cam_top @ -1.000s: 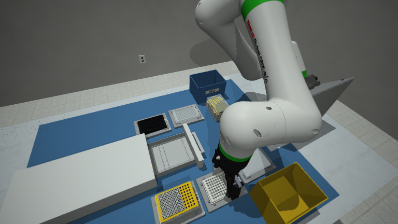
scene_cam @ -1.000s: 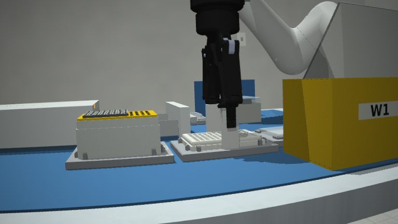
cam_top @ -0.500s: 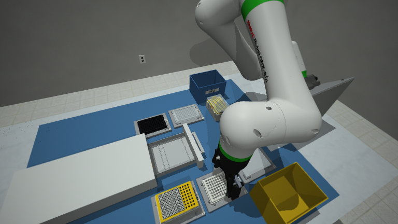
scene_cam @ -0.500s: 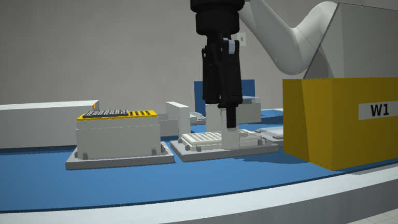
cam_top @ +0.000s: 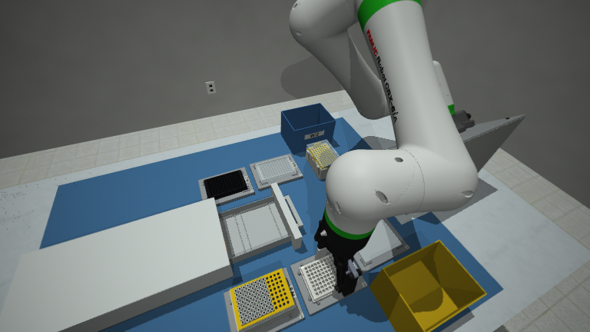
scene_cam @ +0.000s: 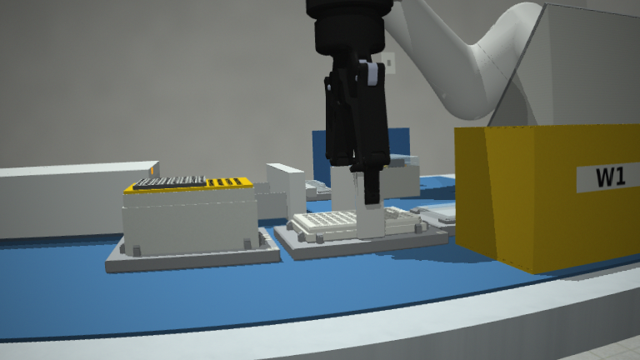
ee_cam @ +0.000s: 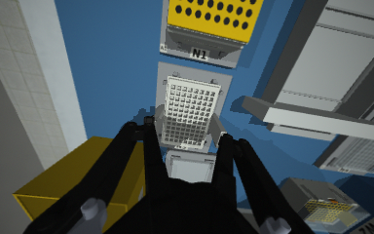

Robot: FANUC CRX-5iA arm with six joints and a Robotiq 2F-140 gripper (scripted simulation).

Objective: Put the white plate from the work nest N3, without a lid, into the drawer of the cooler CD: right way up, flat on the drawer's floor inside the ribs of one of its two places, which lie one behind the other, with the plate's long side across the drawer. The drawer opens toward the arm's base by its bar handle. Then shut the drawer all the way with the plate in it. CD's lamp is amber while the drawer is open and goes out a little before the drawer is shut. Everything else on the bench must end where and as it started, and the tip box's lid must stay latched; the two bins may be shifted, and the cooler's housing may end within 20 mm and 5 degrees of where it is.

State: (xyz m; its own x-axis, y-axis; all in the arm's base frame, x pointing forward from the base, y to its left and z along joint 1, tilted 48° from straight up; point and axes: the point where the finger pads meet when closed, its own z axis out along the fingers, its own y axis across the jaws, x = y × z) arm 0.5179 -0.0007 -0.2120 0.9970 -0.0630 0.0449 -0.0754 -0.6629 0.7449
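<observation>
Right now the drawer is 140 mm ahead of my hand, 200 mm to the right of it and 10 mm below it. Also, from my hand: clear lid: 170 mm behind, 20 mm to the right, 20 mm below; white plate: 20 mm below; yellow tip box: 170 mm ahead, 20 mm to the right, 20 mm above.
</observation>
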